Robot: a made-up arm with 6 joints. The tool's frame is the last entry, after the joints.
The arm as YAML. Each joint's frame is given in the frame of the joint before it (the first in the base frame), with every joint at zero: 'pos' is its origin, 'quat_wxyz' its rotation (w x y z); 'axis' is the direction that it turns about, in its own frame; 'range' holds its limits. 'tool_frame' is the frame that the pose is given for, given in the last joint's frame.
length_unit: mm
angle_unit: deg
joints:
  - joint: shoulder
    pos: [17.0, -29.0, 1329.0]
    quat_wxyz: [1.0, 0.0, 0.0, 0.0]
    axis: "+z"
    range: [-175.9, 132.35]
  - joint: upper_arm
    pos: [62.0, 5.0, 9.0]
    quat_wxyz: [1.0, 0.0, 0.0, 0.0]
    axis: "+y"
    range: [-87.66, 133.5]
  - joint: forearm
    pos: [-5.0, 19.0, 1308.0]
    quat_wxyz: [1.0, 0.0, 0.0, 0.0]
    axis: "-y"
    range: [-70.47, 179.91]
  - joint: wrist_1
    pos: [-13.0, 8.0, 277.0]
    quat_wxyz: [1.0, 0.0, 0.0, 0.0]
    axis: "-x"
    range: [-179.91, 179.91]
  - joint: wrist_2
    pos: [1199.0, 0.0, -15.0]
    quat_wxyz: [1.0, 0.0, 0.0, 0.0]
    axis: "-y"
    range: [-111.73, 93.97]
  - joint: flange
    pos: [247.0, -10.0, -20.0]
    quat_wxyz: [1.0, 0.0, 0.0, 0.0]
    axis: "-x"
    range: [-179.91, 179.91]
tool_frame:
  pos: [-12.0, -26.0, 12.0]
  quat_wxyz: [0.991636, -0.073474, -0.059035, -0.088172]
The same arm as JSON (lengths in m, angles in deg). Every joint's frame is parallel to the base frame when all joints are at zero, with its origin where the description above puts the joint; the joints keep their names.
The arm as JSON. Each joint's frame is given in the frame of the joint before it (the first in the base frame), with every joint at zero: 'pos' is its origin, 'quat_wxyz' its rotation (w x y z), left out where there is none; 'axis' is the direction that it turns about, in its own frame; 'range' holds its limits. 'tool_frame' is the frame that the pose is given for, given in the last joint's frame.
{"length_unit": "m", "angle_unit": "deg", "joints": [{"joint": "shoulder", "pos": [0.017, -0.029, 1.329], "axis": [0.0, 0.0, 1.0], "range": [-175.9, 132.35]}, {"joint": "upper_arm", "pos": [0.062, 0.005, 0.009], "axis": [0.0, 1.0, 0.0], "range": [-87.66, 133.5]}, {"joint": "forearm", "pos": [-0.005, 0.019, 1.308], "axis": [0.0, -1.0, 0.0], "range": [-70.47, 179.91]}, {"joint": "wrist_1", "pos": [-0.013, 0.008, 0.277], "axis": [-1.0, 0.0, 0.0], "range": [-179.91, 179.91]}, {"joint": "wrist_2", "pos": [1.199, 0.0, -0.015], "axis": [0.0, -1.0, 0.0], "range": [-111.73, 93.97]}, {"joint": "flange", "pos": [0.247, -0.01, -0.02], "axis": [-1.0, 0.0, 0.0], "range": [-179.91, 179.91]}], "tool_frame": {"pos": [-0.012, -0.026, 0.012], "quat_wxyz": [0.991636, -0.073474, -0.059035, -0.088172]}}
